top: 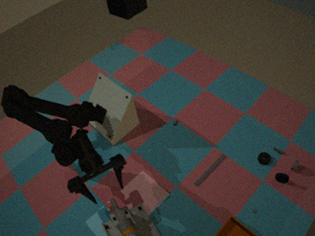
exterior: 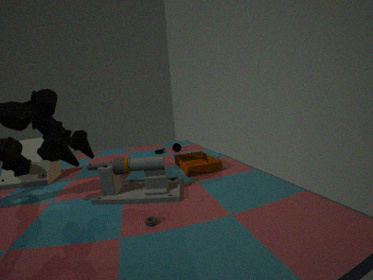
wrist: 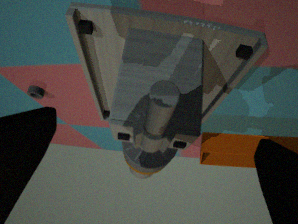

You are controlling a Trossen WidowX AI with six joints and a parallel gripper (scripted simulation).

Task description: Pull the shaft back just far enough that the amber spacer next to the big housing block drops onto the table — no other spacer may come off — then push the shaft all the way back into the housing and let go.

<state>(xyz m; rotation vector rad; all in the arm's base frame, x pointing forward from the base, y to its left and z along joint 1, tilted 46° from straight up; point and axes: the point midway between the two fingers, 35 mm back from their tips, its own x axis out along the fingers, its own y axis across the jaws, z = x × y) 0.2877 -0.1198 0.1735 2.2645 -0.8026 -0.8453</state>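
The shaft is 9 cm ahead of my gripper tip, 3 cm to the right of it and 2 cm below it. Round my gripper tip: orange tray: 37 cm ahead, 9 cm to the left, 9 cm below; grey bar: 31 cm to the left, 17 cm ahead, 10 cm below; amber spacer: 12 cm ahead, 4 cm to the right, 2 cm below.
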